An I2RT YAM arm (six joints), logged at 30 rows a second.
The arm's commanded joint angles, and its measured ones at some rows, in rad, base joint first. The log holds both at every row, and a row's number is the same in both.
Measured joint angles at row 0:
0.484, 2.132, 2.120, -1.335, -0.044, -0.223
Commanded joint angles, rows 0 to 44:
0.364, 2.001, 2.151, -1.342, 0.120, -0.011
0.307, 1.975, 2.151, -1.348, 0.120, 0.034
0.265, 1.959, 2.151, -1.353, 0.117, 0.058
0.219, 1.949, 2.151, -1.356, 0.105, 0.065
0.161, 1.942, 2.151, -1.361, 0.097, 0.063
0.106, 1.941, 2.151, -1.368, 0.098, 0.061
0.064, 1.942, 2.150, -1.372, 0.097, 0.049
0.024, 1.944, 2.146, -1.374, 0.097, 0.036
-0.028, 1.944, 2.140, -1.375, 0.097, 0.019
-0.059, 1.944, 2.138, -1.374, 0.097, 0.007
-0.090, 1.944, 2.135, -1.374, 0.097, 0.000
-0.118, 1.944, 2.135, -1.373, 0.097, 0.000
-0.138, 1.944, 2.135, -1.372, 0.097, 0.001
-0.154, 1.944, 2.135, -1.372, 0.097, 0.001
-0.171, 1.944, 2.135, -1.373, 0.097, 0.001
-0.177, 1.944, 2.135, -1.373, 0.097, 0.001
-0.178, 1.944, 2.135, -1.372, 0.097, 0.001
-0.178, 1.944, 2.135, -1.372, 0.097, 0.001
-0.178, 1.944, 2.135, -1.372, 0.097, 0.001
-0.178, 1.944, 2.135, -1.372, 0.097, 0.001
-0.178, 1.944, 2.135, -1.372, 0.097, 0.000
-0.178, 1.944, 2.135, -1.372, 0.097, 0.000
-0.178, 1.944, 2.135, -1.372, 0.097, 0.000
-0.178, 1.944, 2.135, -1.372, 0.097, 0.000
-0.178, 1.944, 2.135, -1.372, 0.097, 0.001
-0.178, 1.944, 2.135, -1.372, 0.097, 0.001
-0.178, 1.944, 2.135, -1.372, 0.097, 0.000
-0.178, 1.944, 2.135, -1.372, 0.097, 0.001
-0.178, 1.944, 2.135, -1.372, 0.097, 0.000
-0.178, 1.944, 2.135, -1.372, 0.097, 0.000
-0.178, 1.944, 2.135, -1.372, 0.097, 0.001
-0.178, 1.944, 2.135, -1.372, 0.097, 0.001
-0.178, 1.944, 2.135, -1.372, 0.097, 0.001
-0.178, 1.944, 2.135, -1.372, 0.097, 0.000
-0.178, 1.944, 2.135, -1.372, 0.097, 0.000
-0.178, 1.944, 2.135, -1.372, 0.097, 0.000
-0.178, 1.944, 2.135, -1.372, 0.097, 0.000
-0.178, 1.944, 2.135, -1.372, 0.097, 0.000
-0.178, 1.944, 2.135, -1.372, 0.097, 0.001
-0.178, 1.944, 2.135, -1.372, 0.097, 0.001
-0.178, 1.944, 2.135, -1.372, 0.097, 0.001
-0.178, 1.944, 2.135, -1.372, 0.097, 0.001
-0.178, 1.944, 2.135, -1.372, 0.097, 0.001
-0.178, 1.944, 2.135, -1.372, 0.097, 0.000
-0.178, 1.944, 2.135, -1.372, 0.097, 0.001
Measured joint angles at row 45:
-0.180, 1.945, 2.136, -1.373, 0.088, -0.001
